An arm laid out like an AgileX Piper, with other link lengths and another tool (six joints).
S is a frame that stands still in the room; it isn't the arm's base.
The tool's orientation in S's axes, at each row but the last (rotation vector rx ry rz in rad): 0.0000 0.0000 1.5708; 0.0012 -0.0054 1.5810; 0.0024 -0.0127 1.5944; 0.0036 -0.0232 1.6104; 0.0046 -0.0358 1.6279; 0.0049 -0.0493 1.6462; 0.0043 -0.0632 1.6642; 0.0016 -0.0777 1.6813; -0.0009 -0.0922 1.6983; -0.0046 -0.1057 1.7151; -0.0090 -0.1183 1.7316
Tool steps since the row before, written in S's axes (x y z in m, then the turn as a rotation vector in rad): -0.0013 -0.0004 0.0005 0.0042 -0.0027 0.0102; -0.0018 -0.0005 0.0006 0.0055 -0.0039 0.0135; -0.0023 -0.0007 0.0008 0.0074 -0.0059 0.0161; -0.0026 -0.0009 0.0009 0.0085 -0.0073 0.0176; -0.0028 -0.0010 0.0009 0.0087 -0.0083 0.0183; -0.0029 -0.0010 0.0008 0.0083 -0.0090 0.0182; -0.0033 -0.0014 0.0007 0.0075 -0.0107 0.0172; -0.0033 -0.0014 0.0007 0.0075 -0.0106 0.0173; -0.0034 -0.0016 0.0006 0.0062 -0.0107 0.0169; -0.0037 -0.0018 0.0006 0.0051 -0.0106 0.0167; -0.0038 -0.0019 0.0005 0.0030 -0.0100 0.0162
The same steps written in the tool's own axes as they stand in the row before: -0.0004 0.0013 0.0005 -0.0027 -0.0042 0.0102; -0.0005 0.0018 0.0006 -0.0039 -0.0055 0.0135; -0.0006 0.0023 0.0008 -0.0059 -0.0074 0.0161; -0.0008 0.0026 0.0009 -0.0073 -0.0084 0.0176; -0.0008 0.0028 0.0010 -0.0083 -0.0086 0.0183; -0.0007 0.0029 0.0009 -0.0090 -0.0081 0.0183; -0.0011 0.0034 0.0009 -0.0107 -0.0071 0.0174; -0.0010 0.0034 0.0009 -0.0106 -0.0072 0.0175; -0.0011 0.0035 0.0009 -0.0105 -0.0058 0.0172; -0.0012 0.0039 0.0010 -0.0103 -0.0047 0.0170; -0.0012 0.0040 0.0009 -0.0093 -0.0027 0.0166
